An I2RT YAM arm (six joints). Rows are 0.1 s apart.
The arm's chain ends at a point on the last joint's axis. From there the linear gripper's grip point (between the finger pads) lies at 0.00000 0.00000 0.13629 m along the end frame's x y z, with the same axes.
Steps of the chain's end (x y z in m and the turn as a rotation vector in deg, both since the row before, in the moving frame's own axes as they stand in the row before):
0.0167, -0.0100, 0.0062, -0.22, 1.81, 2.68
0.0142, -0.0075, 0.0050, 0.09, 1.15, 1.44
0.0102, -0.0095, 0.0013, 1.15, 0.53, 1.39
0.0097, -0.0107, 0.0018, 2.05, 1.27, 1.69
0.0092, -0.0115, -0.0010, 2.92, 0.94, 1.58
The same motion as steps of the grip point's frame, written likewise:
0.0210, -0.0094, 0.0061, -0.22, 1.81, 2.68
0.0169, -0.0077, 0.0050, 0.09, 1.15, 1.44
0.0115, -0.0122, 0.0013, 1.15, 0.53, 1.39
0.0128, -0.0155, 0.0017, 2.05, 1.27, 1.69
0.0115, -0.0184, -0.0012, 2.92, 0.94, 1.58

